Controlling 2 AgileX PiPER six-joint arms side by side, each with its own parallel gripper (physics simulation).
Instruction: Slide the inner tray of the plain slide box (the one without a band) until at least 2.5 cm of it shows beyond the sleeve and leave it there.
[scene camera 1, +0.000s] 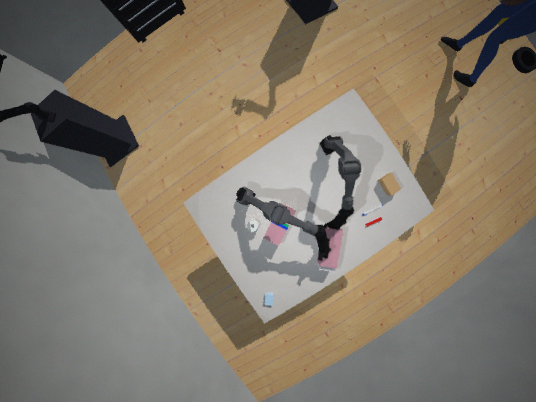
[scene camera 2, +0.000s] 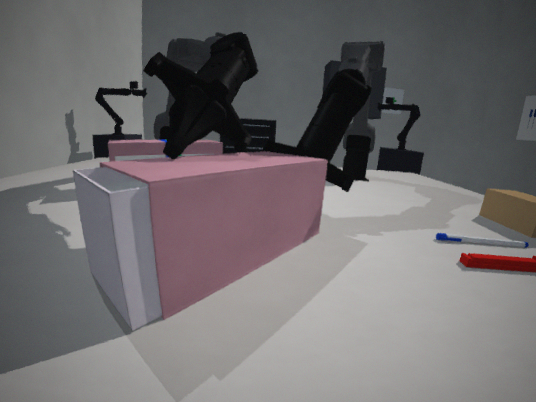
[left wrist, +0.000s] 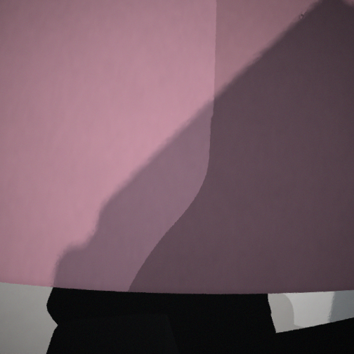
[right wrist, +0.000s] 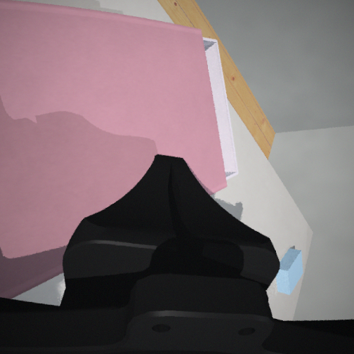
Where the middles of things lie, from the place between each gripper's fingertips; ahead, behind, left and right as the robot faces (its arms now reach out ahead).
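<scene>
The light blue block (right wrist: 290, 271) is 1 cm below my left hand, and it lies 20 cm ahead of that hand and 58 cm to the right of it. My right hand is 10 cm above the block, 9 cm short of it and 46 cm to the left of it. Going by its middle, the light blue block is nearer to my right hand than to my left hand.
</scene>
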